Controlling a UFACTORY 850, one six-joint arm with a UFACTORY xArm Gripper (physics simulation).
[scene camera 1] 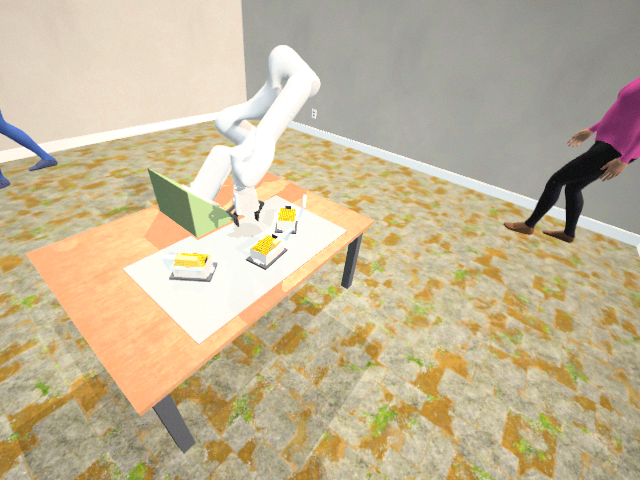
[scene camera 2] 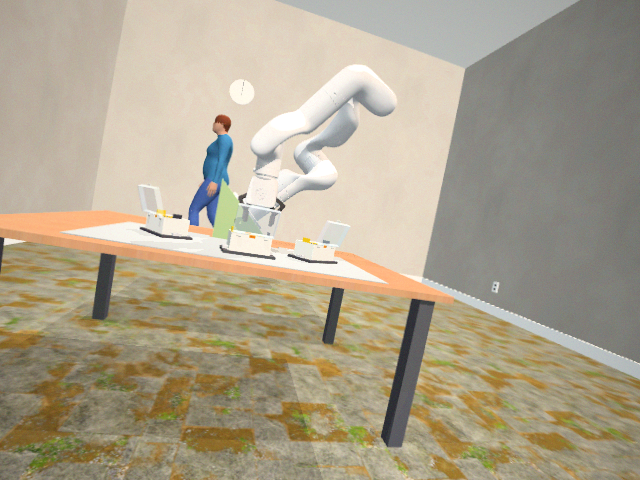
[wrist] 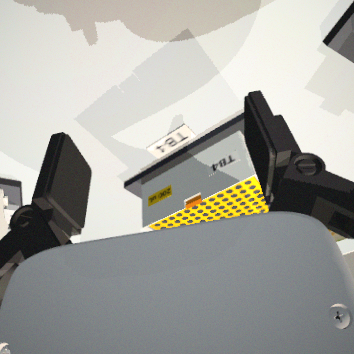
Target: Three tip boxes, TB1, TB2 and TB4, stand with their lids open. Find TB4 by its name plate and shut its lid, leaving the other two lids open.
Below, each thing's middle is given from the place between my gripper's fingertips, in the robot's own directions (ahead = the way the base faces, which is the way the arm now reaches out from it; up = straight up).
My gripper is now 80 mm short of the name plate (wrist: pixel 182 133), 50 mm to the left of it and 90 mm above it.
